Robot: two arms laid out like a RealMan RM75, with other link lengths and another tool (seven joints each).
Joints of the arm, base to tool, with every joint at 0 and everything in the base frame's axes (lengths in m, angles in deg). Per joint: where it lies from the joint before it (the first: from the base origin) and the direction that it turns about. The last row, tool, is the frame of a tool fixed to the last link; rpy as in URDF.
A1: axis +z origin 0 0 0.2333
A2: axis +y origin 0 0 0
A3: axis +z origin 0 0 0.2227
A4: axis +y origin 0 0 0
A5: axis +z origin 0 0 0.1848
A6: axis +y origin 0 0 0
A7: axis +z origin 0 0 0.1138
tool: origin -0.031 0.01 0.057 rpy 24.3 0 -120.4
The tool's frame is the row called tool.
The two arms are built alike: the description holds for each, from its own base.
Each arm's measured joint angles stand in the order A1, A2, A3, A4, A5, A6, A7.
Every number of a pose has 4 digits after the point.
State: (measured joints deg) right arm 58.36 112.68 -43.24 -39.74 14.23 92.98 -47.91; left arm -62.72 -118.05 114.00 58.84 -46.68 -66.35 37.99
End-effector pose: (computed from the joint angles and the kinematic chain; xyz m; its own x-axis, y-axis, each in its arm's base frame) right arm 0.1740 0.3795 0.0067 0.2949 0.9401 0.1708 0.9545 -0.2981 -0.0074; left arm -0.0833 0.3159 -0.1151 -0.3697 0.8547 0.3644 0.6040 0.5191 -0.6047
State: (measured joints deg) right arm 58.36 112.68 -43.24 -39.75 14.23 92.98 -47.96; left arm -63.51 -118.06 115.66 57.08 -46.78 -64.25 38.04
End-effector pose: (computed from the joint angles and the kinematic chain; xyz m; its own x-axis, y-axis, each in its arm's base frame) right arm 0.1740 0.3795 0.0067 0.2941 0.9404 0.1706 0.9548 -0.2972 -0.0073; left arm -0.0857 0.3193 -0.1186 -0.3510 0.8573 0.3765 0.6066 0.5145 -0.6061
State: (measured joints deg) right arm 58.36 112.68 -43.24 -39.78 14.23 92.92 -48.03; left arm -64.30 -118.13 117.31 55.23 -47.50 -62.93 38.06
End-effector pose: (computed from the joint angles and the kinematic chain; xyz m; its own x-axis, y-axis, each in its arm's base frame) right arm 0.1739 0.3797 0.0068 0.2922 0.9409 0.1714 0.9553 -0.2954 -0.0073; left arm -0.0895 0.3198 -0.1220 -0.3416 0.8594 0.3804 0.5996 0.5110 -0.6160
